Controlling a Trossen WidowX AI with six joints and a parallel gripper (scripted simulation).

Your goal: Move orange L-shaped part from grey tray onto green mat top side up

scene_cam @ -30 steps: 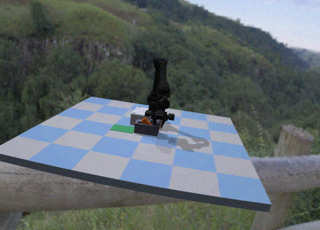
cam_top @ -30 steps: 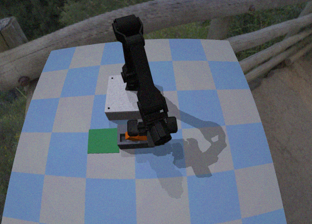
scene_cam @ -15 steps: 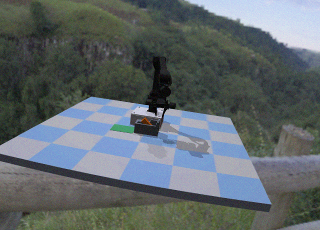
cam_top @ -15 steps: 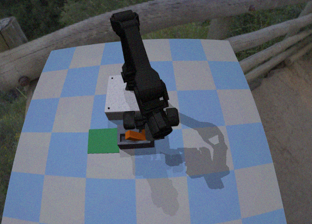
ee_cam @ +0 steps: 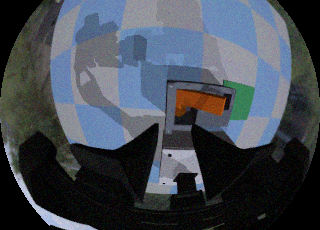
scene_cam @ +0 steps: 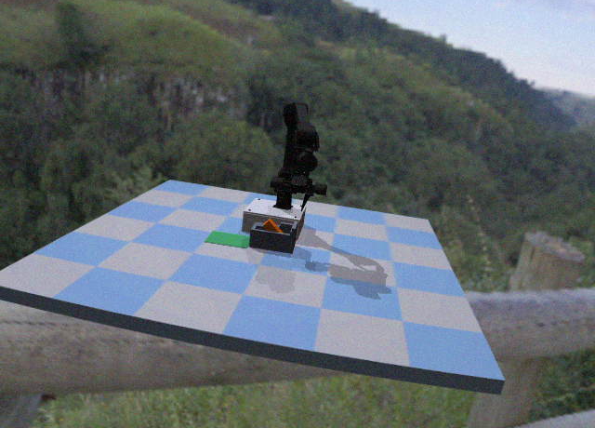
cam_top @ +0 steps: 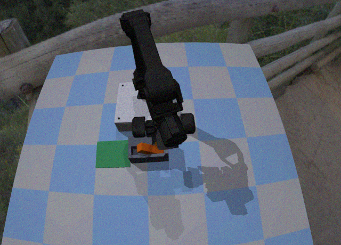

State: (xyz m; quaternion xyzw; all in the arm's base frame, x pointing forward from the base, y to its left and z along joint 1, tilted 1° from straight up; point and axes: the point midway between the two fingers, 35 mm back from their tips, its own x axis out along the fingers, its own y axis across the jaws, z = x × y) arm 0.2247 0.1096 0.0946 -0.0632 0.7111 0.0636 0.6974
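The orange L-shaped part is 4 cm to the right of my gripper tip and 10 cm below it. The rest, counted from my gripper tip: green mat: 4 cm ahead, 22 cm to the right, 16 cm below.
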